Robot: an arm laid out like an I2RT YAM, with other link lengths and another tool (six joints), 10 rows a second.
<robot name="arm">
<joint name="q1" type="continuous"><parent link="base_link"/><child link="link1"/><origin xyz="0 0 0.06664"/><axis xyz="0 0 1"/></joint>
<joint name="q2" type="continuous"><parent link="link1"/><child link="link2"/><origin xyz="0.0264 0.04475 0.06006"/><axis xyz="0 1 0"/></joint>
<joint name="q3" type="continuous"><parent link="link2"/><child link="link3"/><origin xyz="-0.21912 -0.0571 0"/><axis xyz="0 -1 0"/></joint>
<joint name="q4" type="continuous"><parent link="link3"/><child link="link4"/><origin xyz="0.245 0.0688 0.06"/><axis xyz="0 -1 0"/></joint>
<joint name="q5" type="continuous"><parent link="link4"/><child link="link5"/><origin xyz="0.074 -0.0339 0.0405"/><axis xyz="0 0 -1"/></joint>
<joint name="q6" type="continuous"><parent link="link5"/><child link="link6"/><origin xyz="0.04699 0 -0.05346"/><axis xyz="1 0 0"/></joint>
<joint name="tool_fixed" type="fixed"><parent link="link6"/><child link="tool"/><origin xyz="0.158 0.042 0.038" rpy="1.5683 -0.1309 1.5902"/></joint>
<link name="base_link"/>
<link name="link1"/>
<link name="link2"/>
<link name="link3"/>
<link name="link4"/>
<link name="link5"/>
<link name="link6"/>
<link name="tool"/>
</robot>
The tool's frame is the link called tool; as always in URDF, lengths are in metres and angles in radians. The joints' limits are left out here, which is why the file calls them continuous.
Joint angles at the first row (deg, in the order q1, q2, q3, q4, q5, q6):
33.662, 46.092, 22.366, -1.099, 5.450, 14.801
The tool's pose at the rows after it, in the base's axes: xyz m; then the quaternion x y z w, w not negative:
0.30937 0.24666 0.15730 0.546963 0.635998 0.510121 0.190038
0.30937 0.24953 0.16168 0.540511 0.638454 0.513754 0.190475
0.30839 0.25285 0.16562 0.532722 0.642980 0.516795 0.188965
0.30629 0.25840 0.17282 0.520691 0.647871 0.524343 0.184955
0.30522 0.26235 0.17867 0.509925 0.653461 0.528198 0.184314
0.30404 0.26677 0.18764 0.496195 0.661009 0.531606 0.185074
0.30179 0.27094 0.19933 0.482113 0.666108 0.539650 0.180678
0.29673 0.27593 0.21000 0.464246 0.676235 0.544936 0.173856
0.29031 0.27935 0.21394 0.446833 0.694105 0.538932 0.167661
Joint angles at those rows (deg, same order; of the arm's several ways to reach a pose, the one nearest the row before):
33.582, 46.557, 22.931, -0.899, 5.322, 14.719
33.641, 46.842, 23.559, -0.729, 4.907, 14.133
33.610, 47.009, 24.215, -0.864, 4.097, 13.398
33.662, 47.108, 25.066, -0.785, 2.774, 12.590
33.576, 47.362, 26.060, -1.024, 1.765, 11.528
33.431, 47.631, 27.811, -1.997, 0.605, 10.022
32.957, 47.466, 29.513, -3.004, -1.409, 8.944
32.495, 47.180, 31.464, -4.868, -3.944, 7.402
31.903, 47.111, 33.641, -8.238, -6.416, 5.024

